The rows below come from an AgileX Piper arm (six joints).
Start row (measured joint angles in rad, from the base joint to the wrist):
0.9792, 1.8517, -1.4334, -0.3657, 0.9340, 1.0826
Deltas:
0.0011, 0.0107, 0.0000, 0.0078, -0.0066, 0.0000
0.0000, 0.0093, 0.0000, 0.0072, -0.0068, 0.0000
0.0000, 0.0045, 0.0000, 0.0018, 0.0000, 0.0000
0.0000, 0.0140, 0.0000, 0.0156, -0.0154, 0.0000
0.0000, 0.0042, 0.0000, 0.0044, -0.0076, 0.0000
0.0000, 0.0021, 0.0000, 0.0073, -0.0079, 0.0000
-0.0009, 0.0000, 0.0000, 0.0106, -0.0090, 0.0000
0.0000, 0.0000, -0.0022, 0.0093, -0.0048, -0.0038
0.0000, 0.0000, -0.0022, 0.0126, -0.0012, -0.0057
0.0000, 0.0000, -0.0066, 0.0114, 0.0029, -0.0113
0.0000, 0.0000, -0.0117, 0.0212, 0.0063, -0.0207
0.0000, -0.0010, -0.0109, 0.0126, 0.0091, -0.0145
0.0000, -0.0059, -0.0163, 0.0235, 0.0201, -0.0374
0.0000, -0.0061, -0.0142, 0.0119, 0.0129, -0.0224
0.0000, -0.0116, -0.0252, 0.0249, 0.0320, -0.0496
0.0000, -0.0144, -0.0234, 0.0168, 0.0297, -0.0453
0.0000, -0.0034, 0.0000, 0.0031, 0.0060, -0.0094
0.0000, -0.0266, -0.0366, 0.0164, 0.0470, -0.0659
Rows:
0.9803, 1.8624, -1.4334, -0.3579, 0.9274, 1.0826
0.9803, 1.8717, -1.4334, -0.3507, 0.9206, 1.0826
0.9803, 1.8762, -1.4334, -0.3489, 0.9206, 1.0826
0.9803, 1.8902, -1.4334, -0.3333, 0.9052, 1.0826
0.9803, 1.8944, -1.4334, -0.3289, 0.8976, 1.0826
0.9803, 1.8965, -1.4334, -0.3216, 0.8897, 1.0826
0.9794, 1.8965, -1.4334, -0.3110, 0.8807, 1.0826
0.9794, 1.8965, -1.4356, -0.3017, 0.8759, 1.0788
0.9794, 1.8965, -1.4378, -0.2891, 0.8747, 1.0731
0.9794, 1.8965, -1.4444, -0.2777, 0.8776, 1.0618
0.9794, 1.8965, -1.4561, -0.2565, 0.8839, 1.0411
0.9794, 1.8955, -1.4670, -0.2439, 0.8930, 1.0266
0.9794, 1.8896, -1.4833, -0.2204, 0.9131, 0.9892
0.9794, 1.8835, -1.4975, -0.2085, 0.9260, 0.9668
0.9794, 1.8719, -1.5227, -0.1836, 0.9580, 0.9172
0.9794, 1.8575, -1.5461, -0.1668, 0.9877, 0.8719
0.9794, 1.8541, -1.5461, -0.1637, 0.9937, 0.8625
0.9794, 1.8275, -1.5827, -0.1473, 1.0407, 0.7966

